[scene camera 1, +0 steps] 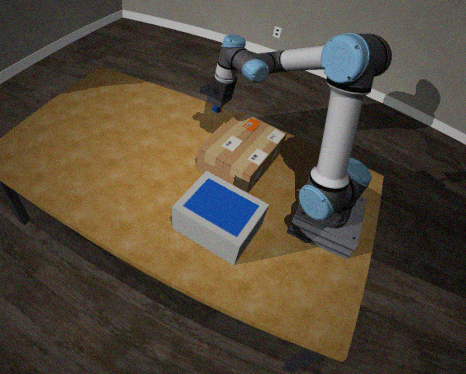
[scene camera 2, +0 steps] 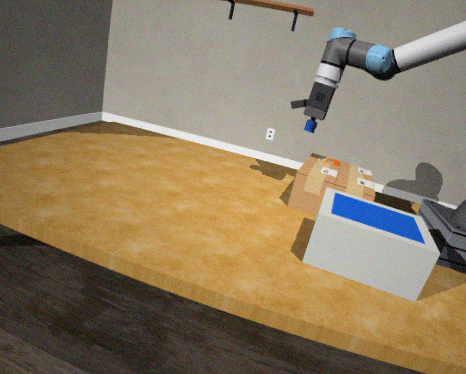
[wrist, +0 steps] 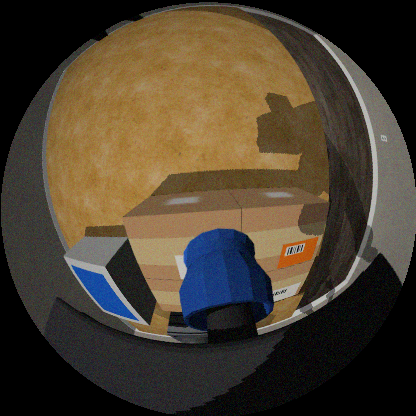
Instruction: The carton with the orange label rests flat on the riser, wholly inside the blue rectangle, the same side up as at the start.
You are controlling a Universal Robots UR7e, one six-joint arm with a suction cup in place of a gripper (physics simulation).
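Frame: origin at the arm's base, x back, y right, z up, level; metres.
Seen in the pictures: hand, tool point: point(scene camera 1: 216, 110) point(scene camera 2: 308, 131) point(wrist: 219, 259); arm's base, link origin: point(wrist: 200, 340).
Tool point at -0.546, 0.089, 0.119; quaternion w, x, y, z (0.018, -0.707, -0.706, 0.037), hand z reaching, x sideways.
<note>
Pixels of each thing's top centre, then the offset from my tool point to it, as dx, dy, dz. Level surfaces: height alone.
- carton with the orange label, top centre: point(wrist: 289, 240) point(scene camera 2: 324, 161) point(scene camera 1: 242, 124) +0.073, +0.113, -0.104
- riser, top centre: point(scene camera 2: 375, 215) point(wrist: 102, 296) point(scene camera 1: 221, 205) +0.225, -0.311, -0.098
- blue rectangle, top centre: point(scene camera 2: 375, 215) point(wrist: 102, 296) point(scene camera 1: 221, 205) +0.225, -0.311, -0.098
- table, surface height: dz -0.218
The carton with the orange label point(scene camera 1: 251, 124) point(scene camera 2: 333, 162) point(wrist: 297, 252) lies flat on the table at the back left of a tight block of cartons, label up. The riser point(scene camera 1: 202, 235) point(scene camera 2: 365, 257) point(wrist: 95, 245) is a light grey box in front of the block, with a blue rectangle point(scene camera 1: 221, 206) point(scene camera 2: 377, 217) point(wrist: 102, 292) on its top; no carton stands on it. My gripper point(scene camera 1: 216, 109) point(scene camera 2: 310, 126) point(wrist: 222, 270), a blue suction cup, is off and holds nothing. It hangs tilted in the air, above and to the left of the orange-labelled carton in the first scene view.
Three cartons with white labels point(scene camera 1: 232, 143) point(scene camera 1: 257, 156) point(scene camera 1: 275, 136) stand against the orange-labelled one. The arm's base point(scene camera 1: 330, 225) stands on the table point(scene camera 1: 100, 175) point(scene camera 2: 175, 215) point(wrist: 150, 100), right of the riser and cartons. A wall shelf point(scene camera 2: 275, 6) is high at the back.
</note>
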